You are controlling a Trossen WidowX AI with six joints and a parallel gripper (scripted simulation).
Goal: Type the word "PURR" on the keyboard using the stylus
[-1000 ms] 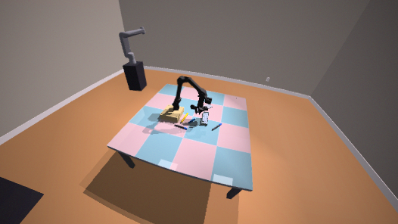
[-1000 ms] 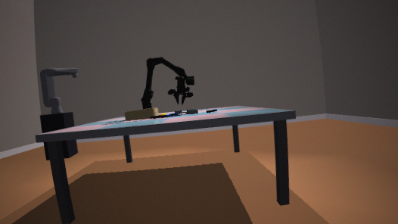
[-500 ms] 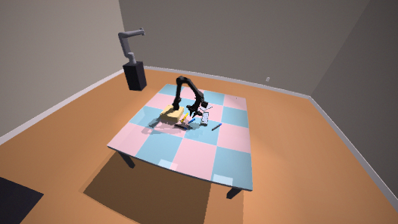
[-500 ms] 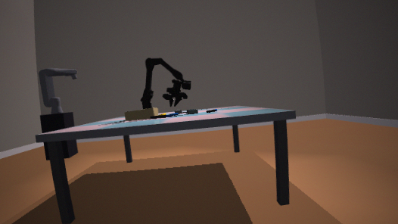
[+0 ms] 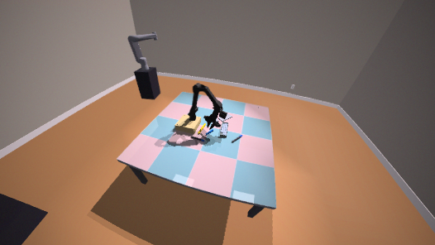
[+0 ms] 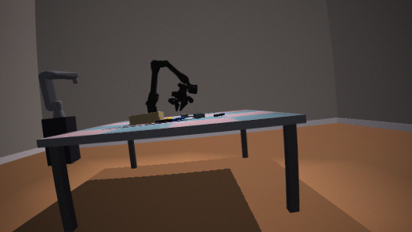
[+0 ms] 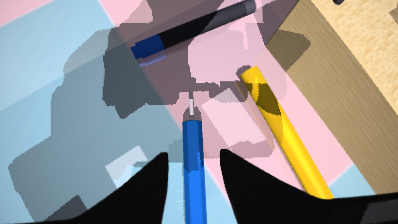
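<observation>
My gripper tip is now 50 mm above the blue stylus, 10 mm to the left of it and 10 mm past it. The rest, counted from my gripper tip: yellow pen: 70 mm behind, 50 mm to the left, 50 mm below.
</observation>
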